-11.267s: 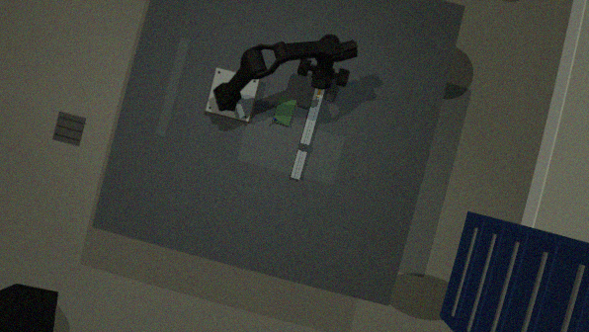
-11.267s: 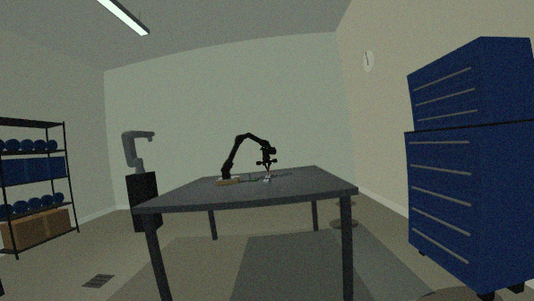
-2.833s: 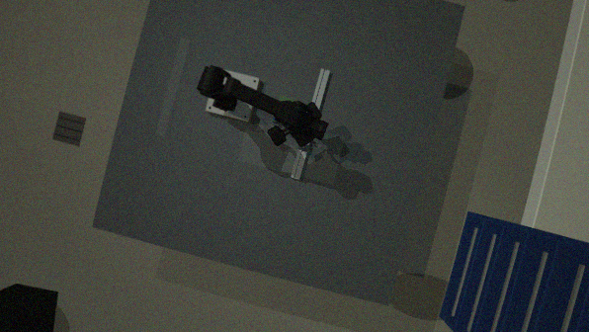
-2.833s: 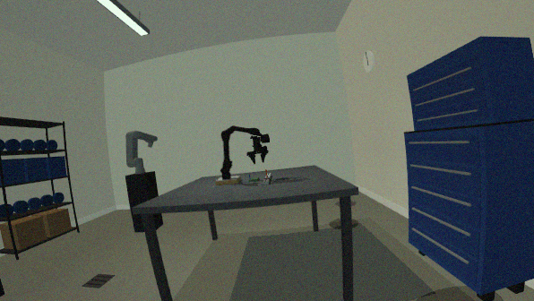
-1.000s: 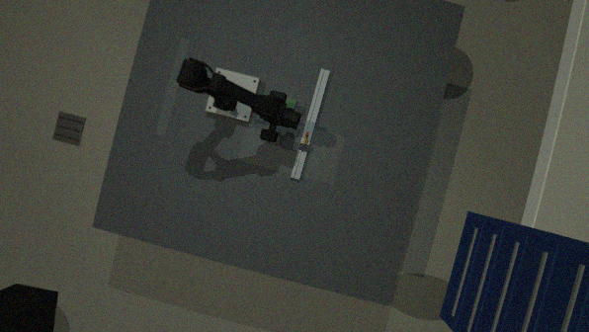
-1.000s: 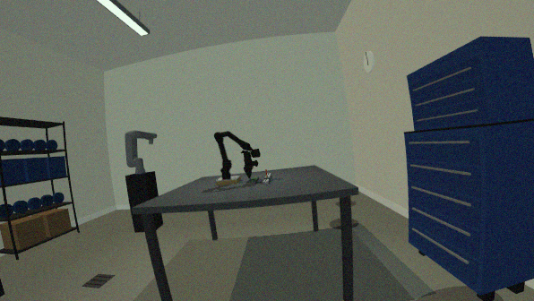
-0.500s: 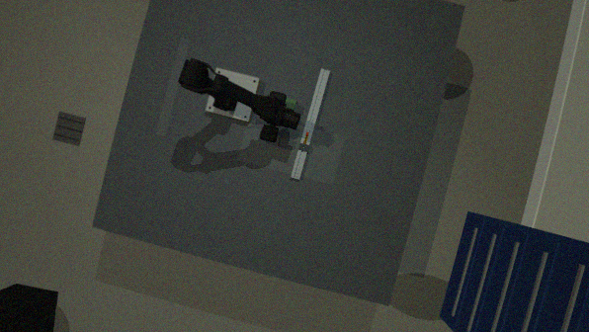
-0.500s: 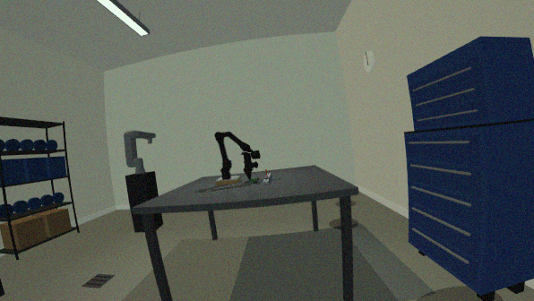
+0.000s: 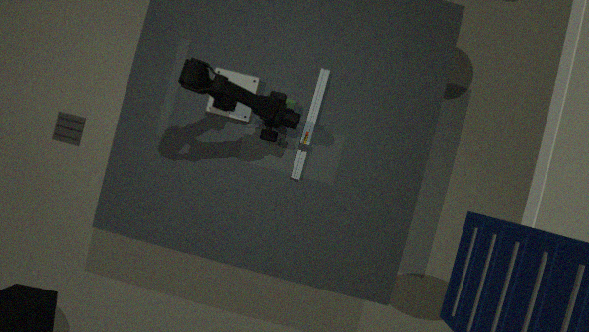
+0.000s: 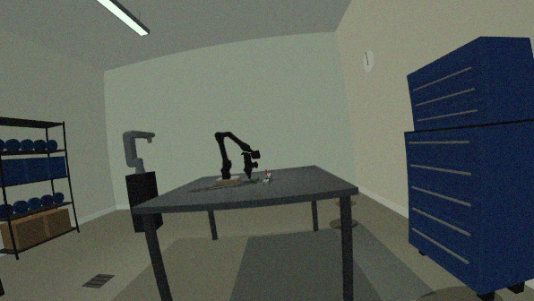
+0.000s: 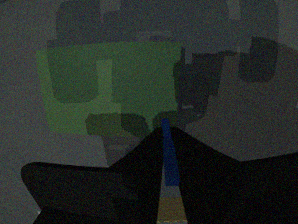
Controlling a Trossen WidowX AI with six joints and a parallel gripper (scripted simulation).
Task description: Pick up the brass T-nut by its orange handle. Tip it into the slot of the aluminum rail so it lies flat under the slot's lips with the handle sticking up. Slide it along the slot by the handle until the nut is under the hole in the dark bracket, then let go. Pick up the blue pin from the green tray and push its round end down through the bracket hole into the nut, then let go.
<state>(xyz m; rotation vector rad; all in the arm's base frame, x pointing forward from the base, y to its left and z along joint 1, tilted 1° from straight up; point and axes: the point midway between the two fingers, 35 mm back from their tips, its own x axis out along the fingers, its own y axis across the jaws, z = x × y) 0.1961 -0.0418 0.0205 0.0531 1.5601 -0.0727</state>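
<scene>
My gripper tip is now 2 cm short of the green tray, 2 cm to the right of it and 2 cm above it. The rest, counted from my gripper tip: brass T-nut (13 cm ahead, 7 cm to the right, 3 cm above); blue pin (right at my gripper tip).
</scene>
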